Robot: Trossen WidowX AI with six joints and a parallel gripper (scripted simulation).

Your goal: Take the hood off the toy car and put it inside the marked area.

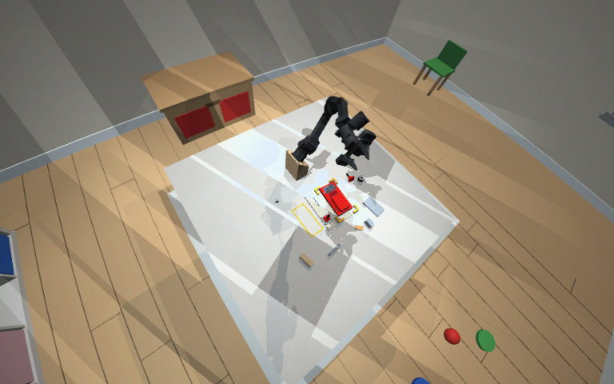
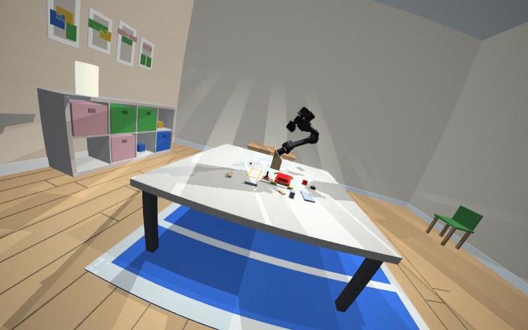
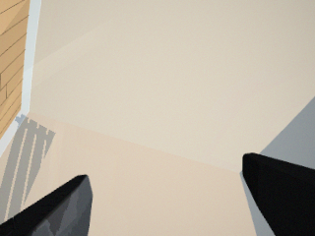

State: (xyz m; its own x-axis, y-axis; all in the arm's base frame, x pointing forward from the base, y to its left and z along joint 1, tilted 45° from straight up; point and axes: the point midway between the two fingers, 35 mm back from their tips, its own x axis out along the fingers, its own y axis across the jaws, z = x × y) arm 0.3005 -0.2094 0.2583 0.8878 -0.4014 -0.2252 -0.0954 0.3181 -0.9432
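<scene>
Right now the red hood is 1 cm behind my gripper tip, 5 cm to the left of it and 42 cm below it.
</scene>
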